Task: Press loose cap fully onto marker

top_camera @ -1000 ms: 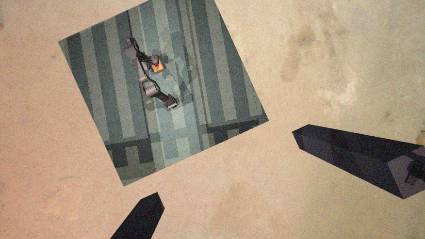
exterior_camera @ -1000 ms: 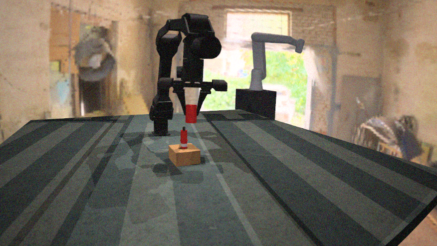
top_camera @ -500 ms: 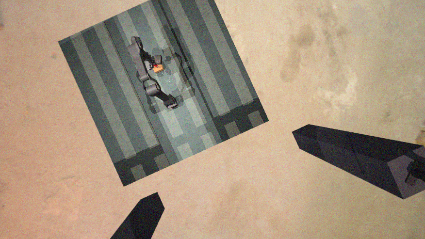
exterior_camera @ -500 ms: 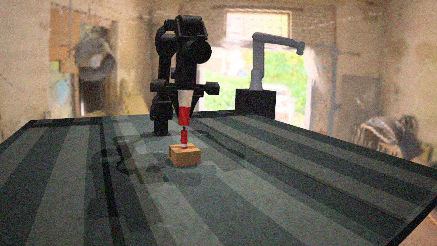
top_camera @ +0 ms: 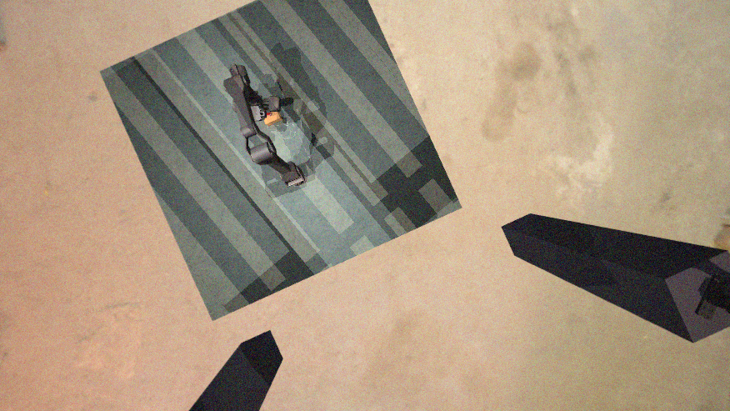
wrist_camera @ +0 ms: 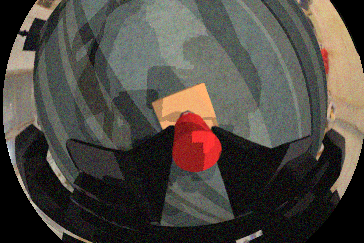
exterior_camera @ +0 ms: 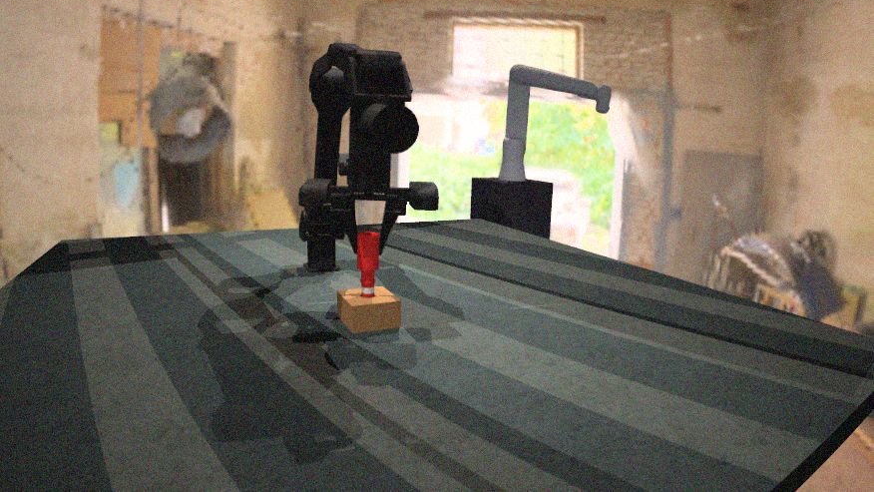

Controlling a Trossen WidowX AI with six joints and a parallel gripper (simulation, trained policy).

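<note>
Now: the red marker 2 cm below my gripper tip and 1 cm ahead of it. From my gripper tip the other things lie so: red cap 1 cm above; holder block 8 cm below, 1 cm ahead.
</note>
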